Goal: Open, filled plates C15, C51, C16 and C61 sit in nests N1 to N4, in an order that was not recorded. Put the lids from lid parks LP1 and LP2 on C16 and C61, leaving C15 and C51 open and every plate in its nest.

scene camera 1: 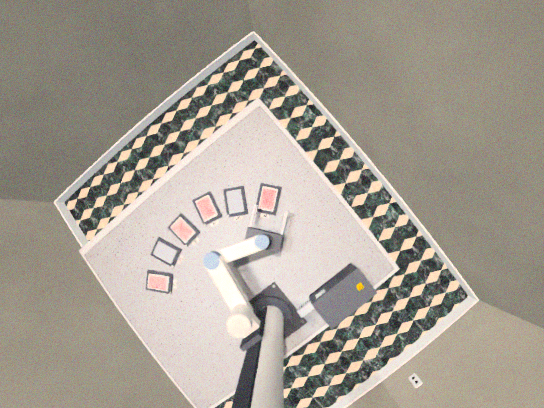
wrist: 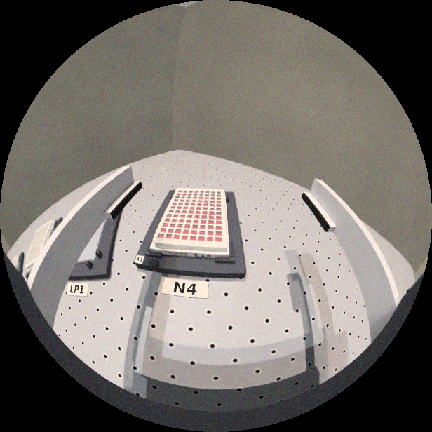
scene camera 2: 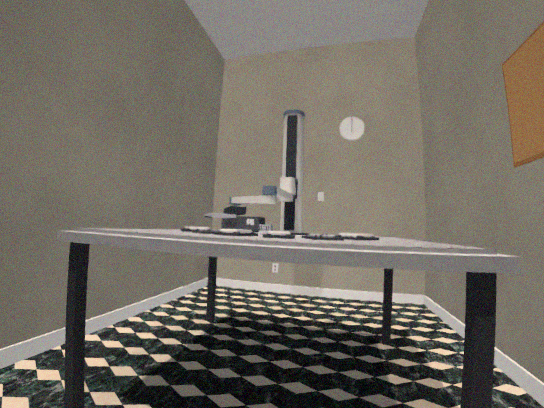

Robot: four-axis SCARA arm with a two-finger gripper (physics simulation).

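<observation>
My gripper is open and empty, above the table, its fingers wide apart on either side of nest N4 in the wrist view. An open plate with red wells sits in N4; its small label seems to read C15, though blurred. Left of it, a pale lid lies in park LP1, partly hidden by the left finger. Three more red-filled plates and a second pale lid lie along the arc; their labels are unreadable.
The pale table bears the nests and parks in an arc around the arm's column. A dark grey box stands at the table's edge, right of the column base. Part of another plate shows beyond the left finger.
</observation>
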